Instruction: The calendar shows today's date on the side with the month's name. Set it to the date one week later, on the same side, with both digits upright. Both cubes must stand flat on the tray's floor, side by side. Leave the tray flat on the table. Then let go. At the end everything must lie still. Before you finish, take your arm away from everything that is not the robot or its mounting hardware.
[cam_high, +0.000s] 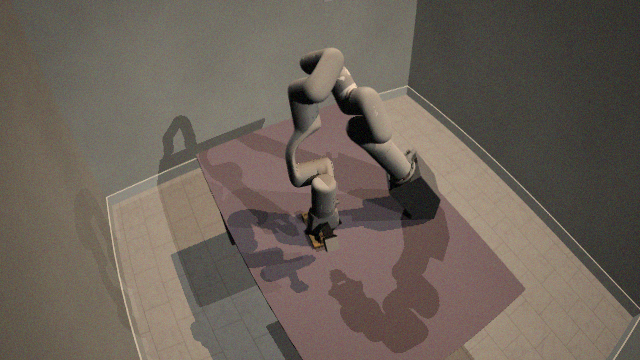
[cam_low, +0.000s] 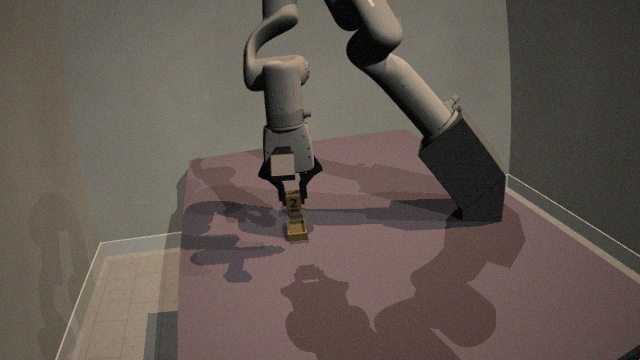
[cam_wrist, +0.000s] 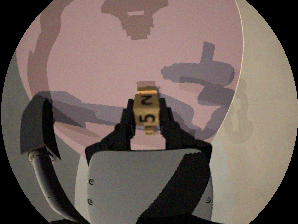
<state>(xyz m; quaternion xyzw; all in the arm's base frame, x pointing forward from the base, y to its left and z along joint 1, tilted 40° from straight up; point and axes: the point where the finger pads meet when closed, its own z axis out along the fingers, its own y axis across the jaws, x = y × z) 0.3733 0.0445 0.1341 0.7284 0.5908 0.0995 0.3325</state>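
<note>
The tray lies 120 mm below my hand, 70 mm to the right of it and 30 mm behind it. The rest, counted from my hand: yellow digit cube (10 mm below).
</note>
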